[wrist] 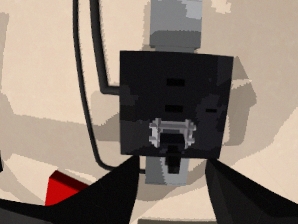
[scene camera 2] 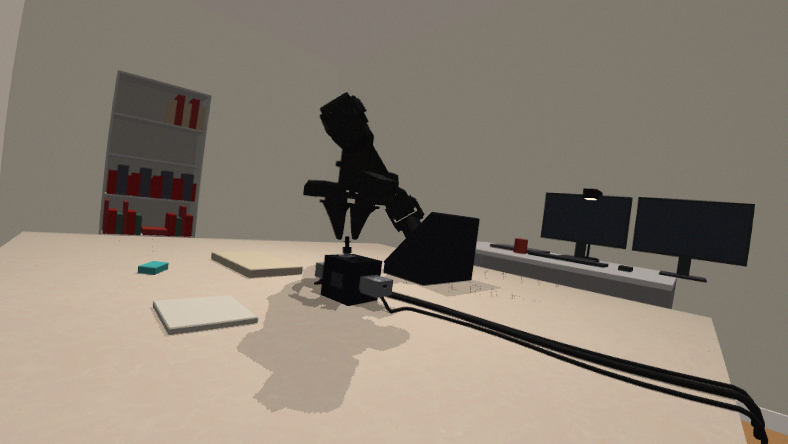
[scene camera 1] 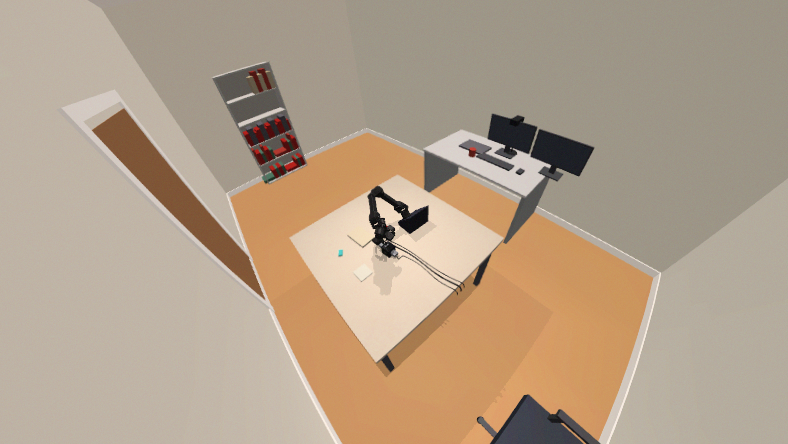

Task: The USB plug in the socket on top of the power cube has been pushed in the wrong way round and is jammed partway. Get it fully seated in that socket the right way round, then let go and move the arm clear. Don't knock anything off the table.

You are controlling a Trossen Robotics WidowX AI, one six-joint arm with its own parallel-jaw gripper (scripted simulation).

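My gripper [scene camera 2: 346,239] is visible to me, and the wrist view gives me the gripper [wrist: 173,164] too. There is a USB plug [wrist: 172,143]. I also see a tan pad [scene camera 2: 252,264], and, finally, a black power cube [wrist: 176,86].
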